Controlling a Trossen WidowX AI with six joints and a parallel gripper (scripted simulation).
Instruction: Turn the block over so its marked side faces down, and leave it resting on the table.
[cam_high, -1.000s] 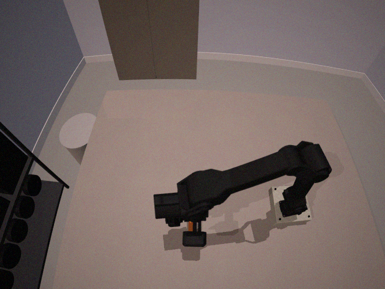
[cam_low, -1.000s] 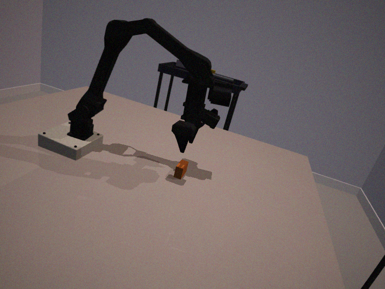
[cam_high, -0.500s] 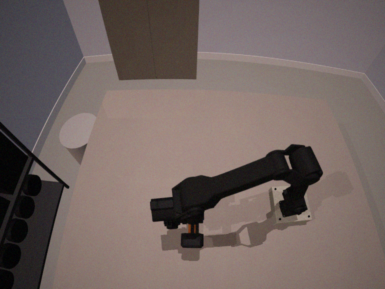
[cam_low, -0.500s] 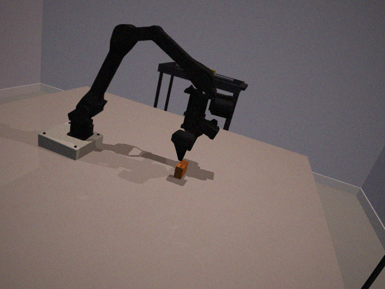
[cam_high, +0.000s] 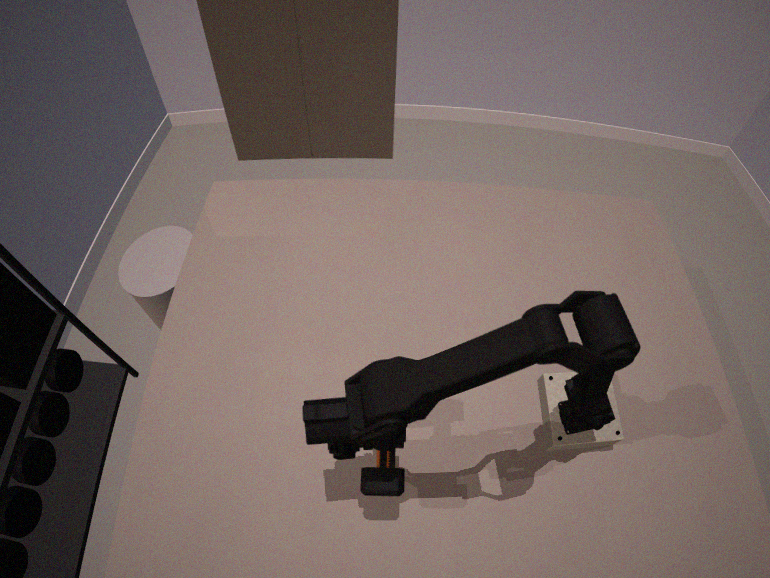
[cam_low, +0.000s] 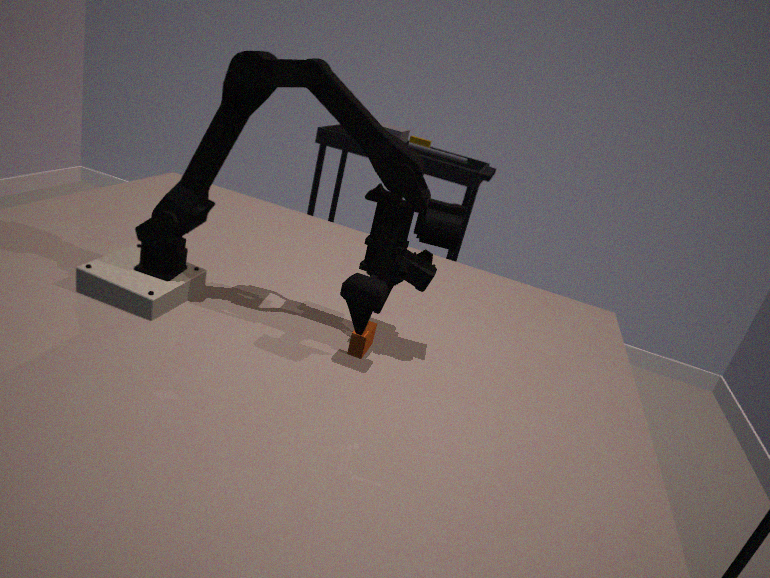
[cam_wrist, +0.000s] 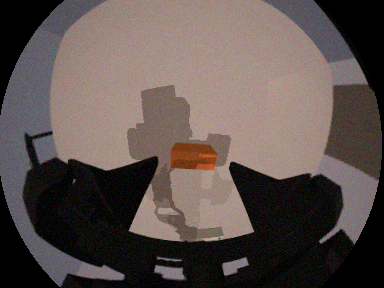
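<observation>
My gripper tip is 10 mm past the orange block and 30 mm above it.
</observation>
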